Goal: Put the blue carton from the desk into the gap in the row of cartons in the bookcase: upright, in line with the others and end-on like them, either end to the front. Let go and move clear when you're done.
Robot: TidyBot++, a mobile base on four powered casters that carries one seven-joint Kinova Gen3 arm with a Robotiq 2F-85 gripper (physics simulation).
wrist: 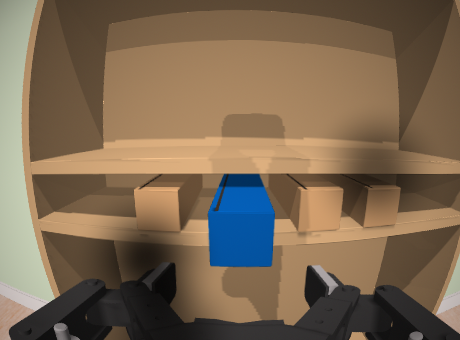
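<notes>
The blue carton (241, 235) stands end-on in the gap in the row, on the lower shelf (195, 237) of the bookcase. Its near end sticks out past the shelf's front edge, farther forward than the tan cartons. It looks upright, with a dark line along its top; its far end is hidden under the upper board. One tan carton (158, 209) is to its left; two tan cartons, a nearer one (320, 209) and a farther one (382, 206), are to its right. Gaps show on both sides of it. My gripper (240, 280) is open and empty, its fingers apart, back from the blue carton's near end.
The upper shelf board (150, 166) runs close above the row of cartons. The bookcase's left side panel (33, 100) and right side stand at the edges of the view. A green wall (12, 125) shows at the left. Shadows of the arm fall on the back panel.
</notes>
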